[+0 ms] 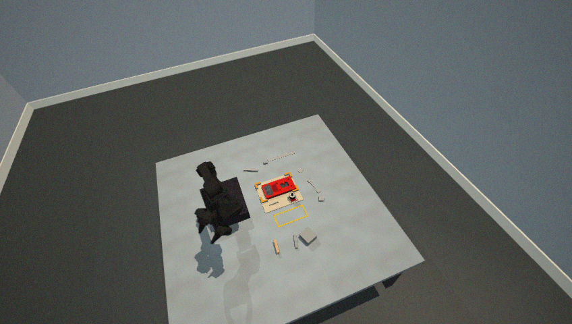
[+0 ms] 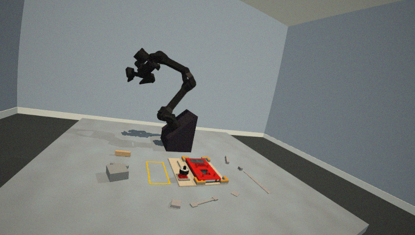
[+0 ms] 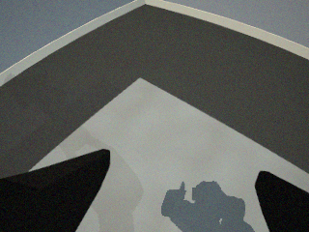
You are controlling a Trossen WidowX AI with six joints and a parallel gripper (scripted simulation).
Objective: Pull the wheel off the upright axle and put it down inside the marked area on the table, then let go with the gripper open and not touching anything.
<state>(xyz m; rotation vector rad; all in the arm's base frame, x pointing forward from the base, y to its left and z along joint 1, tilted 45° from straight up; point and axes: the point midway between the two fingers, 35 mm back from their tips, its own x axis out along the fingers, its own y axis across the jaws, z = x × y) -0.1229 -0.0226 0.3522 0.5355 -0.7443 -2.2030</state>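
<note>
My gripper tip is now 500 mm short of the wheel, 250 mm to the right of it and 310 mm above it. From my gripper tip the other things lie so: tan block: 300 mm ahead, 10 mm to the right, 330 mm below; black axle: 500 mm ahead, 260 mm to the left, 310 mm below; grey block: 480 mm ahead, 20 mm to the right, 330 mm below.
</note>
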